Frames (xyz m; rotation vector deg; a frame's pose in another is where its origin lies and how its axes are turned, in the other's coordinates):
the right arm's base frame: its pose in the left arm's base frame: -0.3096 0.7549 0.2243 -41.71 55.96 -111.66
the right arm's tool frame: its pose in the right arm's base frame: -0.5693 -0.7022 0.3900 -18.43 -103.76 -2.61
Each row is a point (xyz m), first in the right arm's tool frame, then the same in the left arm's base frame.
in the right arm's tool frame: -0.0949 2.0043 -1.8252
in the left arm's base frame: -0.4035 -1.1578 0.0063
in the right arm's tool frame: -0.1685 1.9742 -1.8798
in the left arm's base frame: -0.4955 -1.1716 0.0319
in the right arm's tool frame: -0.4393 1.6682 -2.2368
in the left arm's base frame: -0.9209 -1.2534 0.3587
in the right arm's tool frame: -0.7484 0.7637 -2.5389
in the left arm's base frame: -1.4627 -0.9774 1.1557
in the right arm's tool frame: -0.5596 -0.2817 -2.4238
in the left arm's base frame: -1.4236 -0.3935 2.0497
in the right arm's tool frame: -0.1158 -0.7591 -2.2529
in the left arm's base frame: -1.0346 -0.1080 2.5201
